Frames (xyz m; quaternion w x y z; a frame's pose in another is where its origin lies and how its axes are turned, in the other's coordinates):
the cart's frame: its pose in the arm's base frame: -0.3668 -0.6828 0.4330 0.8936 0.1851 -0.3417 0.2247
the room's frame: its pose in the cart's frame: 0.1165 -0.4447 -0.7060 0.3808 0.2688 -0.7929 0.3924
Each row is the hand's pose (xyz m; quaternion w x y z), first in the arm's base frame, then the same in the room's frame.
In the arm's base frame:
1: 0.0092 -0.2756 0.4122 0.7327 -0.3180 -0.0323 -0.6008
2: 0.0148 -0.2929 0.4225 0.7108 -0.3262 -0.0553 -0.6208
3: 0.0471 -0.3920 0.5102 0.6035 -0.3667 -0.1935 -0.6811
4: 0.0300 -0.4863 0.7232 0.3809 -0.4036 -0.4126 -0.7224
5: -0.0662 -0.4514 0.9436 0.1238 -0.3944 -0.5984 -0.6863
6: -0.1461 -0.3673 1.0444 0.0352 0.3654 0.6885 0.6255
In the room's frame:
1: 0.0364 0.0266 -0.6901 0.3647 0.7617 -0.5338 -0.0439
2: 0.0452 0.0084 -0.6847 0.3541 0.7791 -0.5127 -0.0687
3: 0.0998 -0.1159 -0.6741 0.2665 0.8423 -0.4250 -0.1973
4: 0.2071 -0.2982 -0.7732 0.0937 0.8794 -0.2500 -0.3941
5: 0.2892 -0.3829 -0.9856 0.0991 -0.8290 0.0533 0.5478
6: 0.3085 -0.3707 -1.1376 0.2201 -0.7572 -0.0653 0.6115

